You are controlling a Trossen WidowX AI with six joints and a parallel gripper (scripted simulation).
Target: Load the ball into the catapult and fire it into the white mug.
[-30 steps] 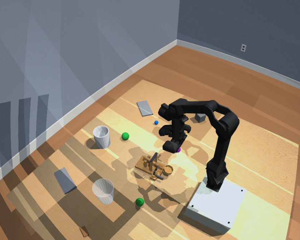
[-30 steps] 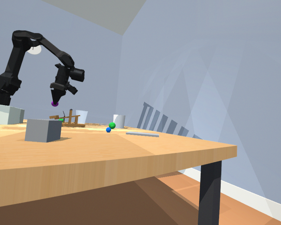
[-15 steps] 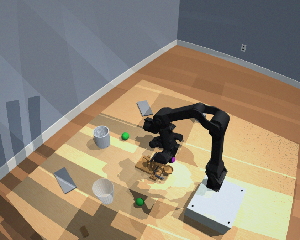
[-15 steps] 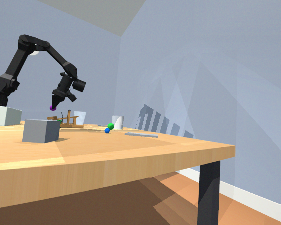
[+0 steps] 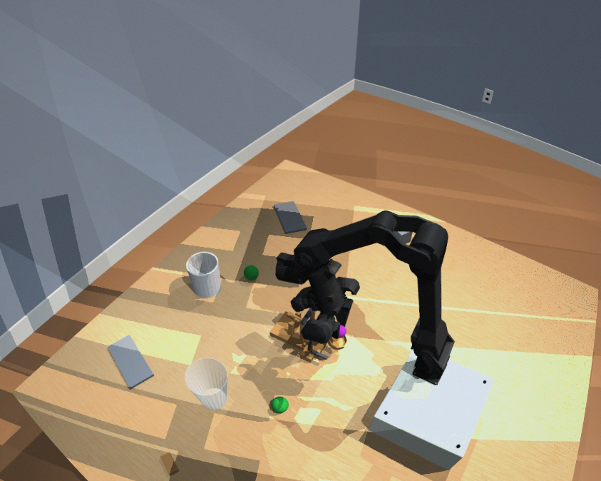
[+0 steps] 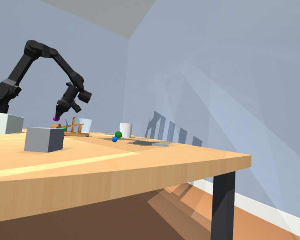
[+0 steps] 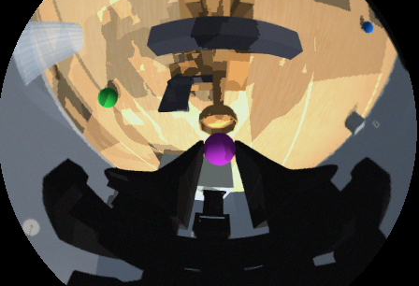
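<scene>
The purple ball is 1 cm above my gripper tip. Round my gripper tip: translucent mug (29 cm to the left, 16 cm ahead, 5 cm below); blue ball (28 cm to the right, 26 cm ahead, 7 cm below); wooden catapult (6 cm ahead, 3 cm below, 2 cm to the left).
</scene>
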